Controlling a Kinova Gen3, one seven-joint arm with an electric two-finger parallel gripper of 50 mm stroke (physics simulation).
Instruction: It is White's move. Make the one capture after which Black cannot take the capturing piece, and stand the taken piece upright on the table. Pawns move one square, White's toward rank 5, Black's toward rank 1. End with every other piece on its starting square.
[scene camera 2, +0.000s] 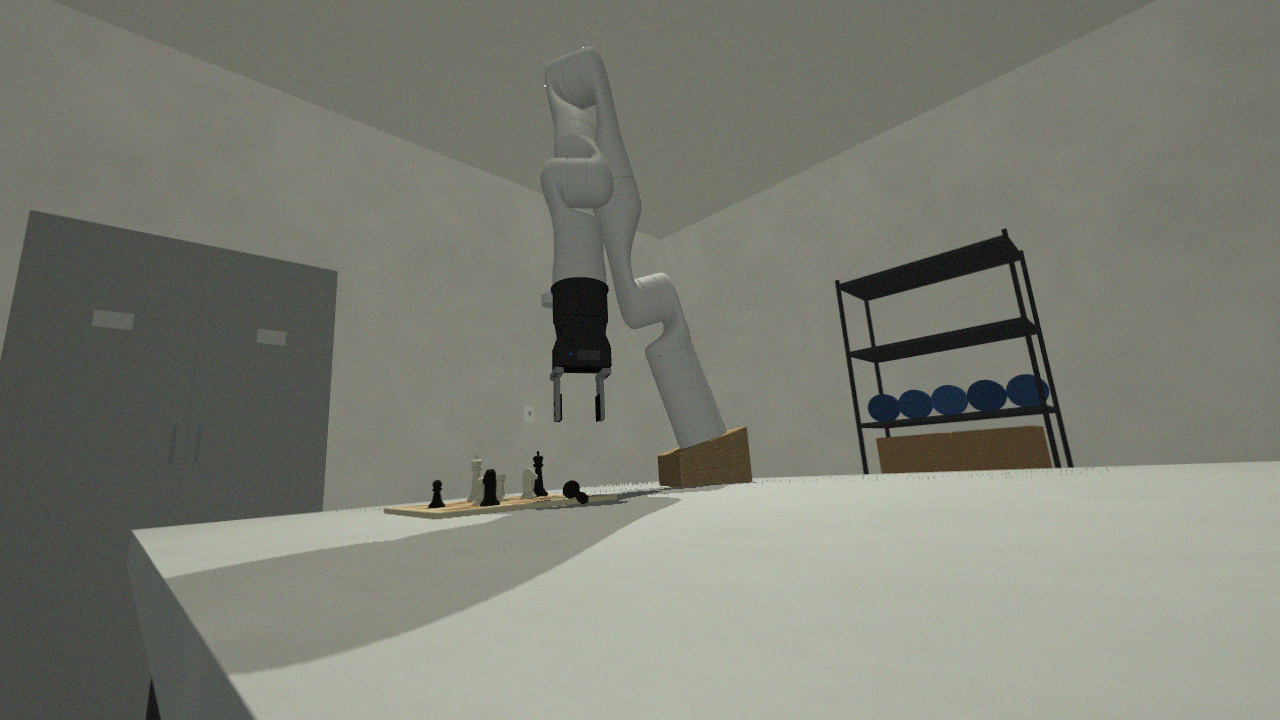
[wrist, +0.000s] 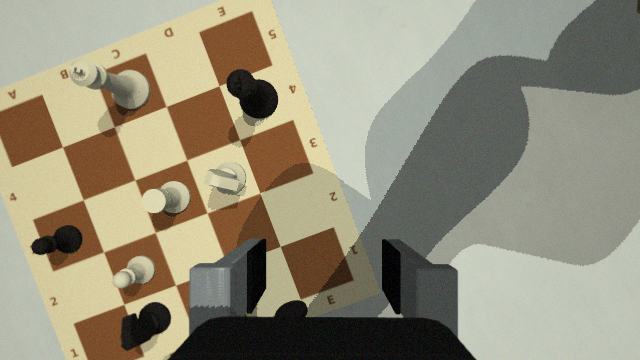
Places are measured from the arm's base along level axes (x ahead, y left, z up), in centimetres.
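Where they show: gripper, fingertip midpoint: (scene camera 2: 579, 420) (wrist: 323, 264); arm's base, origin of the base link: (scene camera 2: 703, 440).
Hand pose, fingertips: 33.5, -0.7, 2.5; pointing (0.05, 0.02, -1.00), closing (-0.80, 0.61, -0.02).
Each offset is from my fingertips to the top centre of the thing, as dx, dy, dz. Level surfaces: height alone.
My gripper (scene camera 2: 579, 416) (wrist: 323, 264) is open and empty, high above the board {+7.1, -8.1, -9.7} (scene camera 2: 447, 513) (wrist: 302, 112). A black piece {+5.8, +4.6, -7.6} (scene camera 2: 575, 491) (wrist: 291, 311) lies toppled by the board's rank-1 edge near D/E; my gripper body partly hides it in the wrist view. In the wrist view, upright, are the white king {+4.8, -15.4, -3.4} (wrist: 131, 90) on C5, black king {-1.6, -9.7, -3.4} (wrist: 258, 99) on E4, white knight {+3.1, -6.6, -5.8} (wrist: 227, 179) on D3, white rook {+6.9, -8.0, -6.4} (wrist: 172, 197) on C3, white pawn {+11.7, -5.5, -6.6} (wrist: 140, 270) on B2, black pawn {+14.5, -10.1, -6.6} (wrist: 67, 239) on A3 and black knight {+13.0, -2.4, -5.8} (wrist: 154, 318) on B1.
The board lies on a white table {dz -10.3} (scene camera 2: 805, 573) (wrist: 340, 35). The arm's wooden base block (scene camera 2: 716, 458) stands behind the board in the scene view. A black shelf rack (scene camera 2: 939, 340) and a grey cabinet (scene camera 2: 170, 385) stand in the background.
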